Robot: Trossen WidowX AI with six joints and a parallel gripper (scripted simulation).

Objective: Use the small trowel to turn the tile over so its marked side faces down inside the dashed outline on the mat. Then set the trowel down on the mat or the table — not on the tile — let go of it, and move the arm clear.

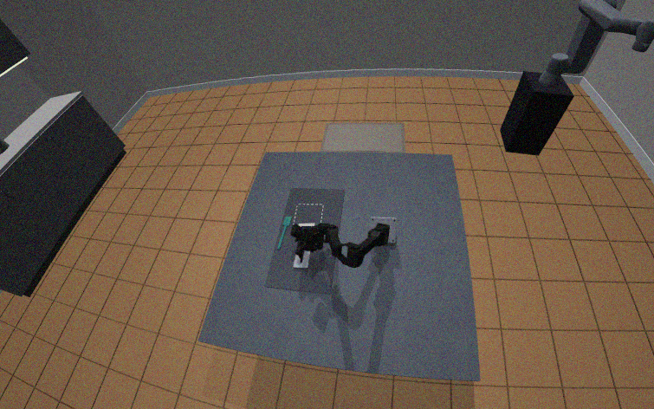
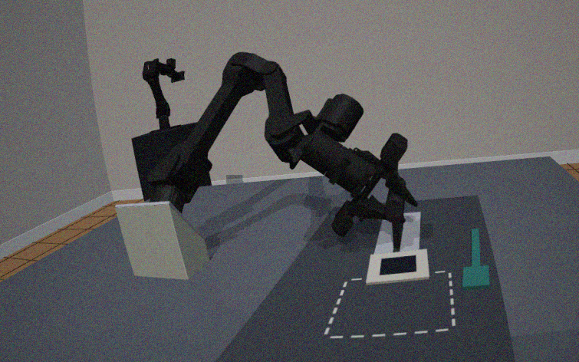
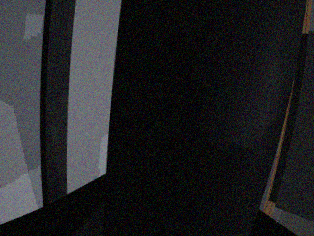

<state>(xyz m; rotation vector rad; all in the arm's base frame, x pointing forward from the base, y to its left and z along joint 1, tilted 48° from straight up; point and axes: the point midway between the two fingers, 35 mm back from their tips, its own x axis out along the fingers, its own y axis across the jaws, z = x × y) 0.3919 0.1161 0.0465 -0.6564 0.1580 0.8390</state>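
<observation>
Right now my gripper tip is 100 mm to the left of the white tile, 50 mm above it and 10 mm past it. The rest, counted from my gripper tip: dark mat (80 mm to the right, 70 mm below, 20 mm behind); then teal trowel (120 mm ahead, 90 mm to the right, 50 mm below).
</observation>
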